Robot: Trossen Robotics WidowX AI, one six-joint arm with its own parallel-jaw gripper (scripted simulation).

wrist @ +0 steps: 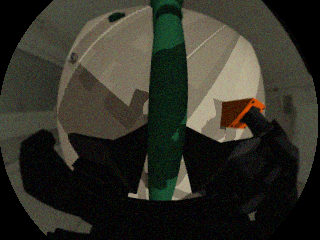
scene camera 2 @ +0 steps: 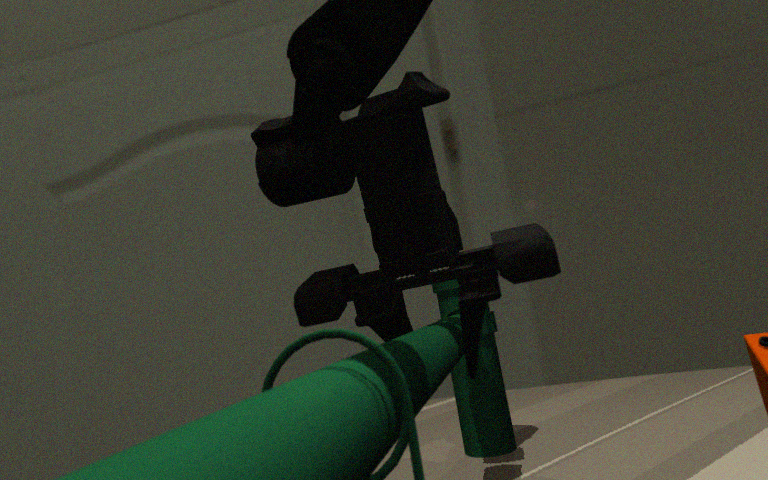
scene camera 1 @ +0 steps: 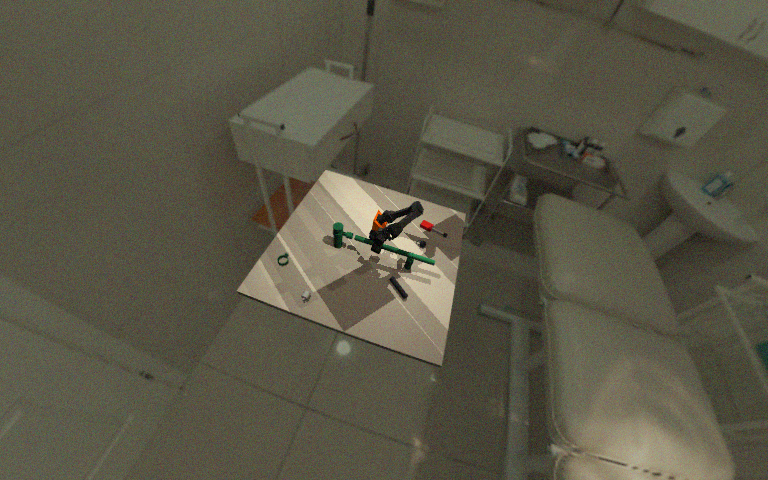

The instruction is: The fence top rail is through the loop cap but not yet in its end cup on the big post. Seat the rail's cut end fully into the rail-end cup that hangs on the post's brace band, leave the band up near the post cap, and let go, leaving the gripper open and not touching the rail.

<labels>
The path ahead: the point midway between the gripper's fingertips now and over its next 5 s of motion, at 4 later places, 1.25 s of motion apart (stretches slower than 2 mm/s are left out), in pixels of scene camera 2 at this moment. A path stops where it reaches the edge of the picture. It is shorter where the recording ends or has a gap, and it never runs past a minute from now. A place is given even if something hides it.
My gripper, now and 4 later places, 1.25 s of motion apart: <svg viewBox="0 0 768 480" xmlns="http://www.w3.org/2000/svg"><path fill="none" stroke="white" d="M449 381L455 383L455 382L454 379L455 373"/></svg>
</labels>
